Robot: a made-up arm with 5 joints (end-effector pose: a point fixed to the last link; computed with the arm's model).
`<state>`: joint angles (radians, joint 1 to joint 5).
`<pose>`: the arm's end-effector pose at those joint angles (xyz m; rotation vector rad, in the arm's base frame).
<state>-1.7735 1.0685 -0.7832 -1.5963 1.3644</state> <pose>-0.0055 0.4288 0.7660 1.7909 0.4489 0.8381</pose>
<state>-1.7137 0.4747 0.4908 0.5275 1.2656</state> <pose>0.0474 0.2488 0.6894 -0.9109 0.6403 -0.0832</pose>
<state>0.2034 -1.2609 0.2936 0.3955 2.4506</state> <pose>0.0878 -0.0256 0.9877 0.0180 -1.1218 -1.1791</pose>
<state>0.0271 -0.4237 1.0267 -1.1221 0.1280</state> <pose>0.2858 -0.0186 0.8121 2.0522 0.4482 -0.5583</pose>
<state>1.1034 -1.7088 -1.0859 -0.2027 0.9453</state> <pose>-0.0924 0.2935 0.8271 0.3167 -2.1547 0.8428</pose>
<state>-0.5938 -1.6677 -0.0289 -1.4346 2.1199</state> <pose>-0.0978 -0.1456 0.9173 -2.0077 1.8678 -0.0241</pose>
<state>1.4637 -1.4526 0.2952 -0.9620 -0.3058</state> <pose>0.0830 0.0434 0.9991 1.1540 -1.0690 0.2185</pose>
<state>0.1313 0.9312 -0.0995 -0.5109 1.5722</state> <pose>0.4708 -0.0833 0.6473 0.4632 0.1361 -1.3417</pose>
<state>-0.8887 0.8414 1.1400 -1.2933 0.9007</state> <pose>0.1969 0.1195 0.6144 0.3411 0.9630 -0.7552</pose>
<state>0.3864 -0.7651 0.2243 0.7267 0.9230</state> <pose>0.1982 -0.0778 0.9465 1.2177 0.1975 -1.6116</pose>
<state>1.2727 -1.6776 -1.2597 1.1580 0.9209</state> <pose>-0.0219 0.2678 0.8264 0.8129 -1.9408 -0.5595</pose>
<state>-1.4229 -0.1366 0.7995 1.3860 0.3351</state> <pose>0.0958 0.1355 0.7933 -0.8809 0.9310 -1.4542</pose>
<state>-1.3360 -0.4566 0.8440 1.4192 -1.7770</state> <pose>0.0790 0.1284 0.8108 -1.0222 -0.9184 2.5139</pose>
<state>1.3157 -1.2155 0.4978 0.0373 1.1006</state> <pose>0.0811 -0.0834 0.9504 1.0102 -1.3314 -1.7835</pose>
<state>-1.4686 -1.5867 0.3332 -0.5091 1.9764</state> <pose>0.0752 -0.1120 0.9666 2.0970 -0.5912 0.2816</pose>
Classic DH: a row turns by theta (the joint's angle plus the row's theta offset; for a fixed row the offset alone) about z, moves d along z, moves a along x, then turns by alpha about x. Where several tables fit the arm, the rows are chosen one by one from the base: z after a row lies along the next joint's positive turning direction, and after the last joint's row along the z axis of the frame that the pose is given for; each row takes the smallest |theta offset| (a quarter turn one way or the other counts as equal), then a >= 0, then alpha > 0; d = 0 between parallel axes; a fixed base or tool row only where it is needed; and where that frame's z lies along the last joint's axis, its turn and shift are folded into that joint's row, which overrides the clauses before.
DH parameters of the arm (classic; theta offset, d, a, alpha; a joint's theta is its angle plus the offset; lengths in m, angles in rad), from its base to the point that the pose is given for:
base (fixed): -0.2469 0 0.0769 3.1416
joint 1: -0.2469 -0.7177 0.0583 1.5708
joint 2: -1.3666 0 0.2096 0
joint 3: 1.385 0 0.1739 0
joint 4: 1.5524 0.0091 0.0152 -1.5708
joint 5: -0.4715 -0.0494 0.0186 -1.1679
tool (fixed): 0.5054 0.0109 0 0

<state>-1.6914 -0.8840 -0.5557 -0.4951 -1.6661</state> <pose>0.0507 -0.0729 1.0997 0.3178 -1.9249 -1.5844</pose>
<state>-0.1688 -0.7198 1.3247 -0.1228 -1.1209</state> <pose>0.1927 0.0297 0.7556 -2.0660 -1.4644 1.0682</pose>
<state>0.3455 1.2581 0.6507 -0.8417 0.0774</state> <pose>0.2614 -0.0786 0.5204 1.5765 1.1865 -2.3468</pose>
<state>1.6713 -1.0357 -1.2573 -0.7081 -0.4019</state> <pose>0.1164 0.2272 1.0323 0.2913 -0.8312 0.4710</pose>
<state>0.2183 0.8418 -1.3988 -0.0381 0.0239</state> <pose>0.5124 -0.1076 0.9071 2.1845 0.2852 -0.5378</pose>
